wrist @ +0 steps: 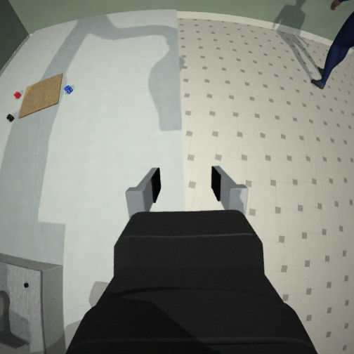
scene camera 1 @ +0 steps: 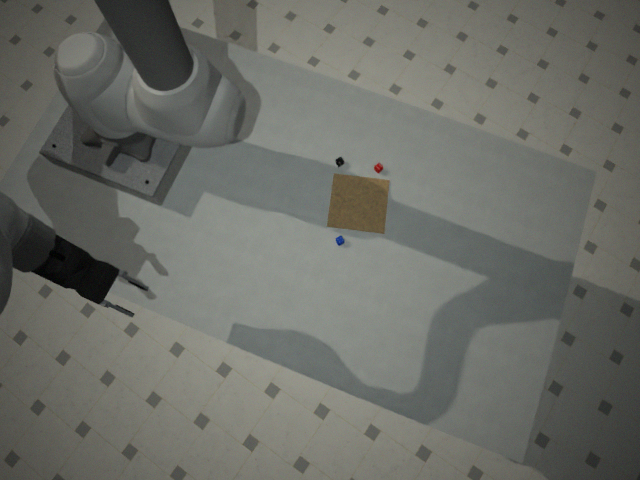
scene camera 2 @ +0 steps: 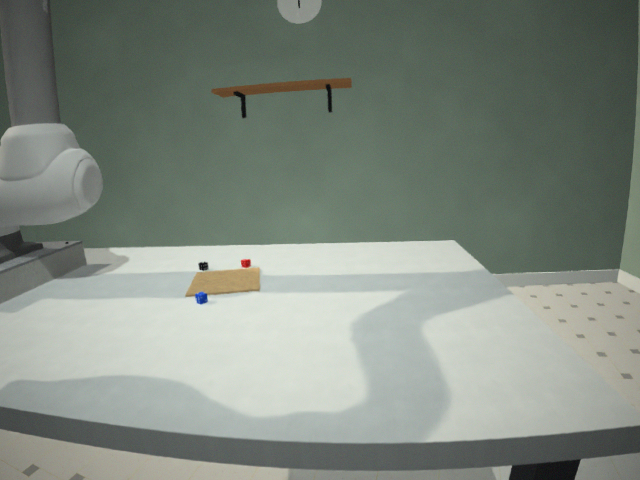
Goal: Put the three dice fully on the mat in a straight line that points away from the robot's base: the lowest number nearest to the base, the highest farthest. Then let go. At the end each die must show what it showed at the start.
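Places are measured from the arm's base along level axes (x right, y ahead, z up), in metres.
Where they show: gripper, between the fingertips: [scene camera 1: 138, 301].
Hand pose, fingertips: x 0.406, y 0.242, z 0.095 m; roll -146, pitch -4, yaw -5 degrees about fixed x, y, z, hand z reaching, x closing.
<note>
Each offset is from my fingertips to the top centre of the thing. Level surfaces: height alone.
A brown square mat @(dz -0.157, dx -0.392, dy +0.358 m) [scene camera 1: 358, 204] [scene camera 2: 225, 281] [wrist: 42, 96] lies on the table. A black die @(dz -0.144, dx -0.482, dy +0.283 m) [scene camera 1: 339, 161] [scene camera 2: 203, 266] [wrist: 10, 117] and a red die @(dz -0.144, dx -0.495, dy +0.381 m) [scene camera 1: 378, 167] [scene camera 2: 245, 263] [wrist: 17, 95] are on the table off one side of the mat, the black one nearer the robot's base. A blue die @(dz -0.144, dx -0.284, dy +0.342 m) [scene camera 1: 339, 240] [scene camera 2: 201, 298] [wrist: 68, 89] is on the table off the opposite side. The dice are too small to read their numbers. My gripper [scene camera 1: 141, 301] [wrist: 185, 177] is open and empty, above the table's long edge, far from the dice.
The robot's base plinth [scene camera 1: 113, 170] [scene camera 2: 41, 266] [wrist: 50, 290] stands at one end of the table @(dz -0.161 m) [scene camera 1: 268, 268] [scene camera 2: 289, 351] [wrist: 110, 165]. A wooden shelf [scene camera 2: 284, 86] is on the wall. Part of a person [wrist: 335, 57] shows on the floor beyond the table.
</note>
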